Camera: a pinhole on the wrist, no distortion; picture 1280 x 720 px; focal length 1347.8 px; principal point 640.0 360.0 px. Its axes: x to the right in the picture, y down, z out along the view. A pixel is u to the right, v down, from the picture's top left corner.
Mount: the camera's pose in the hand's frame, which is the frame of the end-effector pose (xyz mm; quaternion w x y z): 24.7 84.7 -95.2 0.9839 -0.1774 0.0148 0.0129
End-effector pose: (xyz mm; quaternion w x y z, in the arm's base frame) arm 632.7 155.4 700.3 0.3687 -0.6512 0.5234 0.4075
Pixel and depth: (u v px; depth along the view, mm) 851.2 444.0 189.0
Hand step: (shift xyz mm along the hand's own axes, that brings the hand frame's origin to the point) 58.6 162.4 76.7
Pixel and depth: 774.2 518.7 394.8
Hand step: 72.2 267.0 257.0
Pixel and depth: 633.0 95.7 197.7
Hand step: 29.7 117.5 103.5
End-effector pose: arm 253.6 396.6 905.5 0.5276 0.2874 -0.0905 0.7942
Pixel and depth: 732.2 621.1 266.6
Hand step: 47.9 226.6 135.9
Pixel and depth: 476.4 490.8 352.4
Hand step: -10.4 239.0 224.4
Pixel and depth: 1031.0 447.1 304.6
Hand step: 119.9 211.4 180.3
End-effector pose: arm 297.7 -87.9 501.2 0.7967 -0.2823 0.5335 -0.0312
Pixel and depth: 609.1 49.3 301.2
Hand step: 27.3 124.8 211.4
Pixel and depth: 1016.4 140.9 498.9
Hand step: 178.7 185.9 395.7
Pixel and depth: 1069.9 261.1 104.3
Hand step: 60.7 114.7 4.0
